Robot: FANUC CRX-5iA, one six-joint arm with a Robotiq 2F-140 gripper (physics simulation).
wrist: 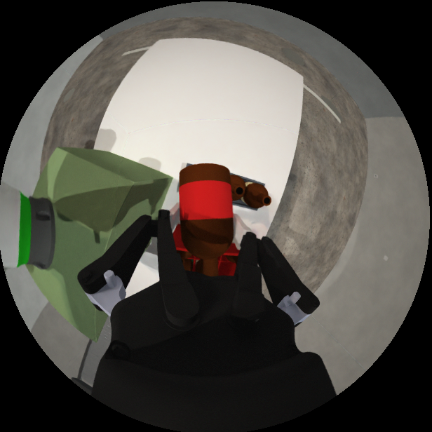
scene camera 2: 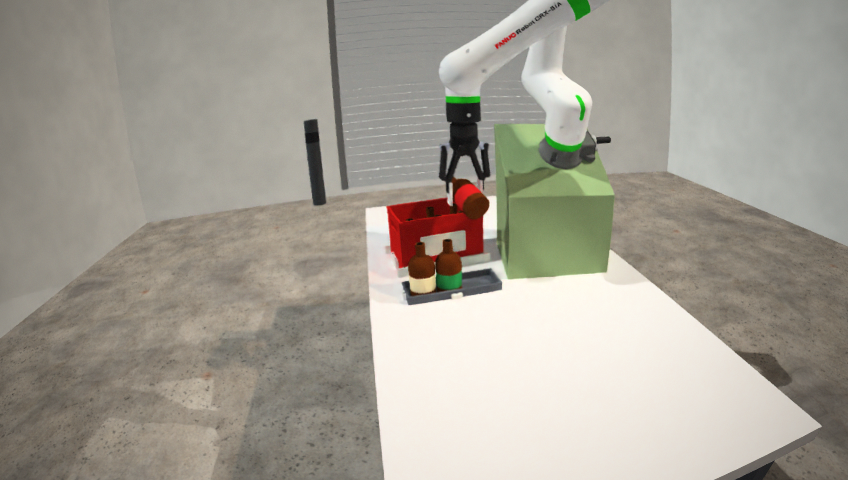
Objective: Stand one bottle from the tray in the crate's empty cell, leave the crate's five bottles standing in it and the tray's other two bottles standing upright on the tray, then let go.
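Places are measured from the arm's base along level axes (x back, y right, z up), in centimetres.
Pixels of known places: arm's base, origin of the base link: (scene camera 2: 560,153).
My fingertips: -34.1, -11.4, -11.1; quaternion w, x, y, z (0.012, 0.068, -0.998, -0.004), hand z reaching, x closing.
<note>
For each thing: its top centre in the pictures, then the offset to it from my fingertips, as dx, dy, dz. "spot": a spot on its surface instead. Level surfaces: height alone.
- red-labelled brown bottle, middle of its top: (scene camera 2: 463,179) -0.2, +0.6, +6.7
- red crate, middle of its top: (scene camera 2: 433,208) -7.4, +19.6, -7.1
- cream-labelled bottle, middle of its top: (scene camera 2: 419,243) -13.8, -5.9, -8.6
- green-labelled bottle, middle of its top: (scene camera 2: 447,240) -6.2, -5.4, -8.6
- dark tray, surface spot: (scene camera 2: 479,291) spot: +2.0, -8.7, -23.7
- white table, its level: dz -24.6
My gripper (scene camera 2: 465,185) (wrist: 206,215) is shut on the red-labelled brown bottle (scene camera 2: 471,199) (wrist: 206,200). The bottle is strongly tilted, its base towards the tray side and its neck towards the crate. It is held over the right part of the red crate (scene camera 2: 410,240) (wrist: 228,268), its base around the front rim in the scene view. A few bottle necks show inside the crate; the cells and the remaining bottles are mostly hidden. A cream-labelled bottle (scene camera 2: 421,277) (wrist: 256,195) and a green-labelled bottle (scene camera 2: 448,272) (wrist: 235,185) stand upright on the dark tray (scene camera 2: 479,291).
The green pedestal (scene camera 2: 553,231) (wrist: 115,200) with the arm's base stands right of the crate in the scene view. The tray lies in front of the crate on the white table (scene camera 2: 505,368) (wrist: 200,85). The table's left edge runs close to the tray and crate.
</note>
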